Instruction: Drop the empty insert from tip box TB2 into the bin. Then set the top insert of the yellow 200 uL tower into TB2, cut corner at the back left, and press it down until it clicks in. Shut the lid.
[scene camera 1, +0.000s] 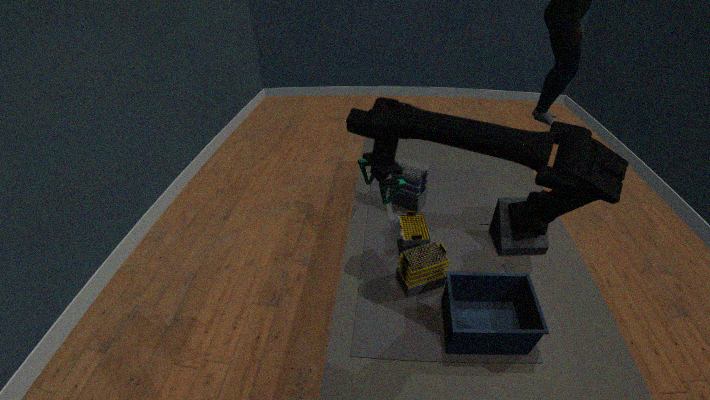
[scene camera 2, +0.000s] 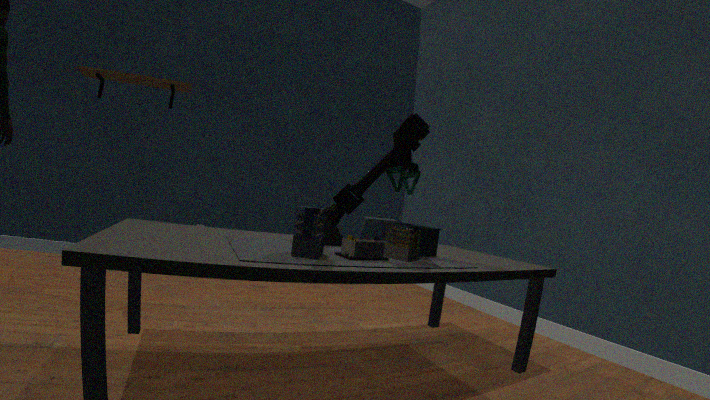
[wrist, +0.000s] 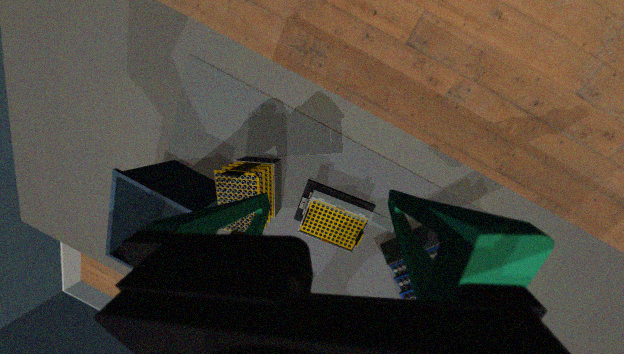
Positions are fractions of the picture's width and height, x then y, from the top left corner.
Labels:
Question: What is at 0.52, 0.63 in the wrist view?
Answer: A yellow insert.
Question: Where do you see the gripper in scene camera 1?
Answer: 0.53, 0.48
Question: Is the gripper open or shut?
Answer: Open.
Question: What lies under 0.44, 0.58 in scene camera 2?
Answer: A blue-grey tip tower.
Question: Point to a grey mat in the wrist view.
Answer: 0.35, 0.34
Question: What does the gripper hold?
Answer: Nothing.

